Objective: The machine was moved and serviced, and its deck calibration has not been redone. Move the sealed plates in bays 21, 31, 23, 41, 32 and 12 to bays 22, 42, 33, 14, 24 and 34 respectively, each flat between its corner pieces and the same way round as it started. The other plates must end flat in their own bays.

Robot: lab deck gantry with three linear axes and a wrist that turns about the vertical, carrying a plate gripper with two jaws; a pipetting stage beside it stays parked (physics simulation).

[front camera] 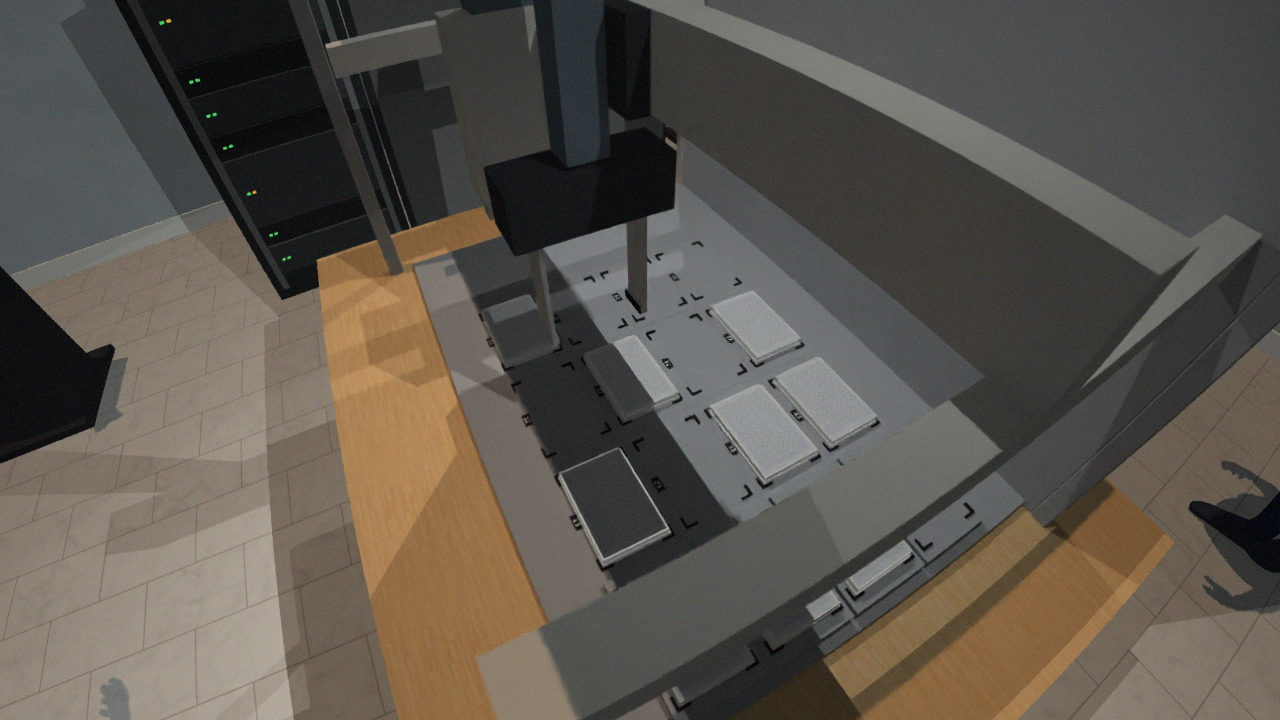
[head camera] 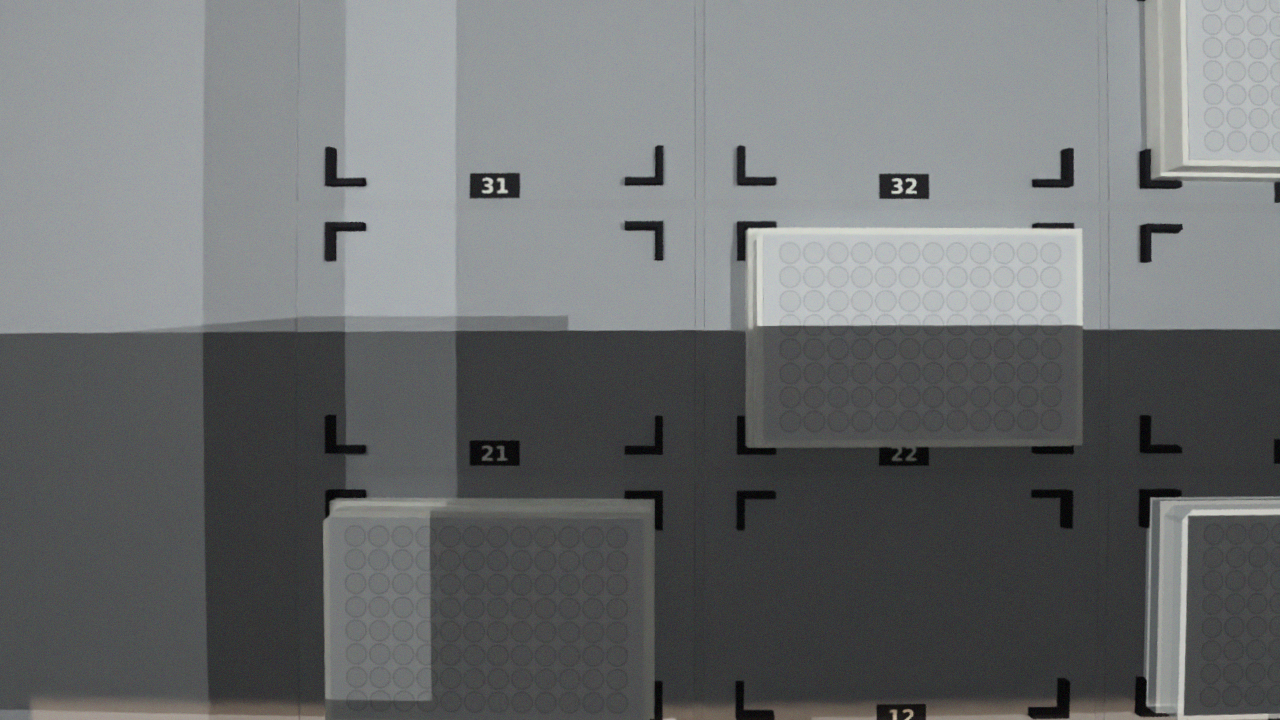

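Note:
A sealed plate lies flat between the corner pieces of bay 22. In the front view, plates also lie flat in bay 42 and bay 33; part of the bay 33 plate shows in the head view. Bays 21, 31, 32 and 12 hold no plate; bays 23 and 41 look bare in the front view. My gripper is open and empty, its jaws wide apart above the bay 21 area. It does not show in the head view. Bays 14, 24 and 34 are mostly hidden by the front beam.
Other plates lie flat in bay 11, bay 13 and bay 43. Parts of plates show past the front beam. The parked pipetting stage stands behind the gripper.

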